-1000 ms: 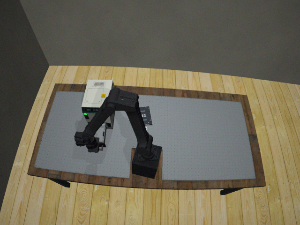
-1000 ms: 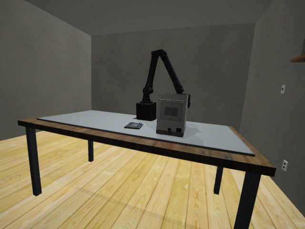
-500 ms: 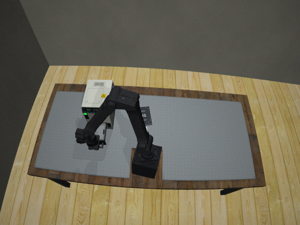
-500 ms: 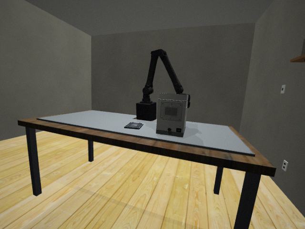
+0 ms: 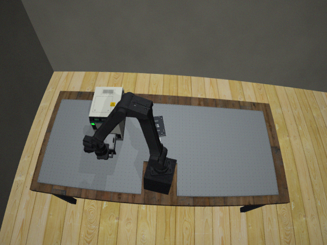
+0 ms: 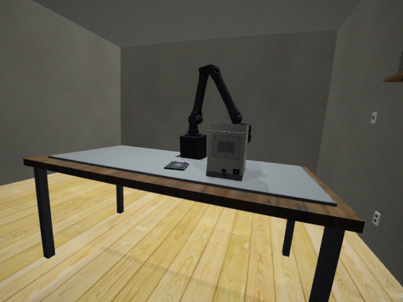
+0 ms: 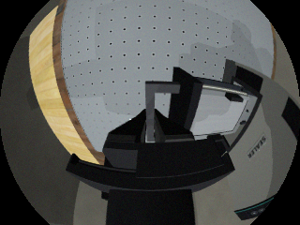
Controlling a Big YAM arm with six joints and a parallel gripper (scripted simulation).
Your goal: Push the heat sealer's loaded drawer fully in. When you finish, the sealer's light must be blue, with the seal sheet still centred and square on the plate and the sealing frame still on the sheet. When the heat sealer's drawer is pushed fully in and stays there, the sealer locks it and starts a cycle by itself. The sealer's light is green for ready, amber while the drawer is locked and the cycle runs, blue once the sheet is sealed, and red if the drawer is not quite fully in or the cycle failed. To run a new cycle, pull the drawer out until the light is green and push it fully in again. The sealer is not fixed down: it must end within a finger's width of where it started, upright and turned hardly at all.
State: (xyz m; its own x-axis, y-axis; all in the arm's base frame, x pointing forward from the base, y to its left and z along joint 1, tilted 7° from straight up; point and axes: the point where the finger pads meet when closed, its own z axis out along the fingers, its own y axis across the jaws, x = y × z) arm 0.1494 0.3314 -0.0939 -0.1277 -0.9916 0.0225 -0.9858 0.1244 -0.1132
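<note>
My hand is 100 mm short of the sealer drawer, 10 mm to the left of it and 10 mm above it.
</note>
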